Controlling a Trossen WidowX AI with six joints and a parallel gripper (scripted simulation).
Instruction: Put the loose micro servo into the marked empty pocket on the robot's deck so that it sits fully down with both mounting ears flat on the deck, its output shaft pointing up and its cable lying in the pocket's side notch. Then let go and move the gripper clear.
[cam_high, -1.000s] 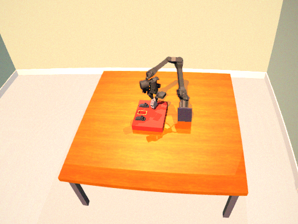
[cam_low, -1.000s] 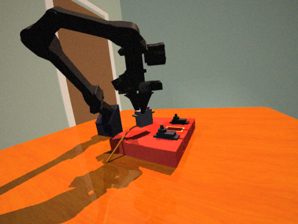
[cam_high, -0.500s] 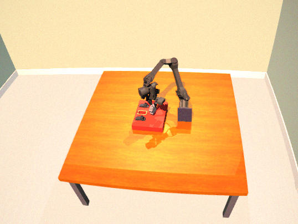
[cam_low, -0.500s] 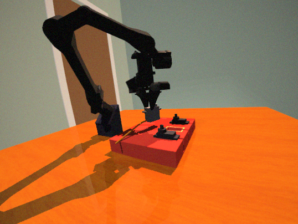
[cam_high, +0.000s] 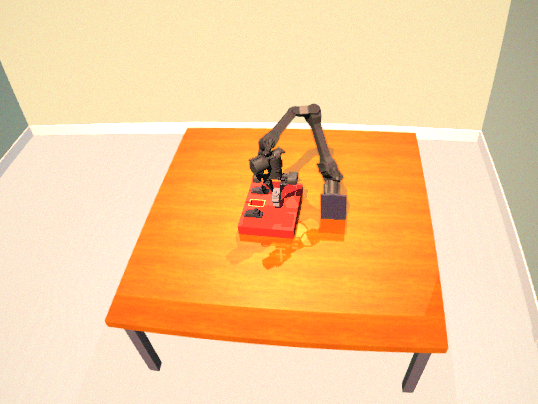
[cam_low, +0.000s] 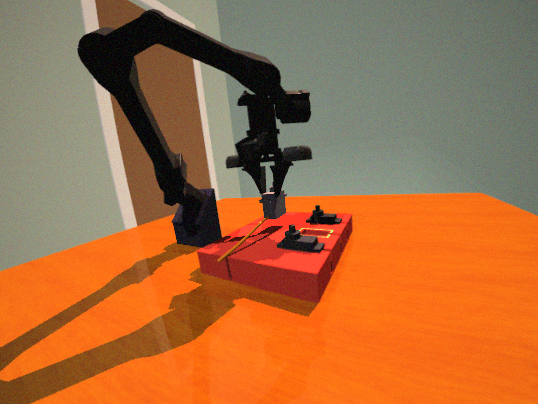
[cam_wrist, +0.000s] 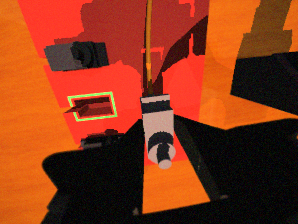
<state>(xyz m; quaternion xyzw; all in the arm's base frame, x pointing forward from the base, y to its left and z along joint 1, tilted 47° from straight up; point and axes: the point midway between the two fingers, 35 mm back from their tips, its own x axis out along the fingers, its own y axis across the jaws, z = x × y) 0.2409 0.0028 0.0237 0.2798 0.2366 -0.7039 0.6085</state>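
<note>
Right now my gripper tip is 100 mm above the red deck and 10 mm past it.
</note>
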